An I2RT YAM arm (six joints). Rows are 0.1 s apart.
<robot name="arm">
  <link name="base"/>
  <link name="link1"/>
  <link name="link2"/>
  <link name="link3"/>
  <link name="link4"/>
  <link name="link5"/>
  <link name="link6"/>
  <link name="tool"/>
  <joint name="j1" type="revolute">
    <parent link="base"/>
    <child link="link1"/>
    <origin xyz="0 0 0.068" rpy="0 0 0"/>
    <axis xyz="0 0 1"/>
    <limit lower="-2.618" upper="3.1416"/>
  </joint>
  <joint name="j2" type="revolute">
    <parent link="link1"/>
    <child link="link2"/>
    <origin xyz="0.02 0.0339 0.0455" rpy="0 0 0"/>
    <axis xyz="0 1 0"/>
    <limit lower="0" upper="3.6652"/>
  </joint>
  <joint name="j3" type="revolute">
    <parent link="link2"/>
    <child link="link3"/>
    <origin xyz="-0.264 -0.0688 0" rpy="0 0 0"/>
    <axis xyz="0 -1 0"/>
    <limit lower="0" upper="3.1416"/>
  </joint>
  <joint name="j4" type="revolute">
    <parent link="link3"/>
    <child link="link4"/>
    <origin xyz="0.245 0.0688 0.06" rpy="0 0 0"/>
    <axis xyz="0 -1 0"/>
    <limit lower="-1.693" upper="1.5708"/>
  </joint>
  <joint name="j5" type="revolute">
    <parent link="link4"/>
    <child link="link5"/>
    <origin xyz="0.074 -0.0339 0.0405" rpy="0 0 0"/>
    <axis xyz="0 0 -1"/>
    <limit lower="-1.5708" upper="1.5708"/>
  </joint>
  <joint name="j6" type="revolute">
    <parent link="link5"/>
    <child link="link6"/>
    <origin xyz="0.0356 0 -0.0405" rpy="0 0 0"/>
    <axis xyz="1 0 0"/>
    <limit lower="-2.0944" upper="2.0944"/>
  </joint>
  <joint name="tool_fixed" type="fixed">
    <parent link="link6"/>
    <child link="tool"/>
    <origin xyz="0 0 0" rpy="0 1.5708 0"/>
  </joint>
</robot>
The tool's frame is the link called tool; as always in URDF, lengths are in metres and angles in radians.
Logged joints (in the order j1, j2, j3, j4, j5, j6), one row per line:
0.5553 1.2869 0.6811 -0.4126 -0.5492 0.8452
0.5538 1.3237 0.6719 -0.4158 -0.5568 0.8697
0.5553 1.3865 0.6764 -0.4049 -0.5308 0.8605
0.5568 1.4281 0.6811 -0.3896 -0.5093 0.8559
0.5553 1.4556 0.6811 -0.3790 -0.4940 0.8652
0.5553 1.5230 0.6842 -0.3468 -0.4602 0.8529
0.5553 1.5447 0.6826 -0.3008 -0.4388 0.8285
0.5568 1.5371 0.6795 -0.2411 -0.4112 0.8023
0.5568 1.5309 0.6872 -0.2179 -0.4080 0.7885
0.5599 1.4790 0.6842 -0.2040 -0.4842 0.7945
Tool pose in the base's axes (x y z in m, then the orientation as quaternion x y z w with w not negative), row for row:
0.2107 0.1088 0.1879 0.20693 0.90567 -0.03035 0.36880
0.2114 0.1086 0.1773 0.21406 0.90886 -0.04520 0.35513
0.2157 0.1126 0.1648 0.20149 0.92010 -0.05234 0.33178
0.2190 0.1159 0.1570 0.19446 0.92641 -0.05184 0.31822
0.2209 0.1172 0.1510 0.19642 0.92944 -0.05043 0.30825
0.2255 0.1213 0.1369 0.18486 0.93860 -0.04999 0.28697
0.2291 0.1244 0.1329 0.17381 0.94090 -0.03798 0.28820
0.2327 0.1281 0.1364 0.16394 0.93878 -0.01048 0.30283
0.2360 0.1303 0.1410 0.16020 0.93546 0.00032 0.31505
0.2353 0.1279 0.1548 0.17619 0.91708 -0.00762 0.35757
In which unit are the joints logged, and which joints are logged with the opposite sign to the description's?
The joints are logged in radians. Opposite sign: j5.
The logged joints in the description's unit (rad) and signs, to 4 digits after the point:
0.5553 1.2869 0.6811 -0.4126 0.5492 0.8452
0.5538 1.3237 0.6719 -0.4158 0.5568 0.8697
0.5553 1.3865 0.6764 -0.4049 0.5308 0.8605
0.5568 1.4281 0.6811 -0.3896 0.5093 0.8559
0.5553 1.4556 0.6811 -0.3790 0.4940 0.8652
0.5553 1.5230 0.6842 -0.3468 0.4602 0.8529
0.5553 1.5447 0.6826 -0.3008 0.4388 0.8285
0.5568 1.5371 0.6795 -0.2411 0.4112 0.8023
0.5568 1.5309 0.6872 -0.2179 0.4080 0.7885
0.5599 1.4790 0.6842 -0.2040 0.4842 0.7945

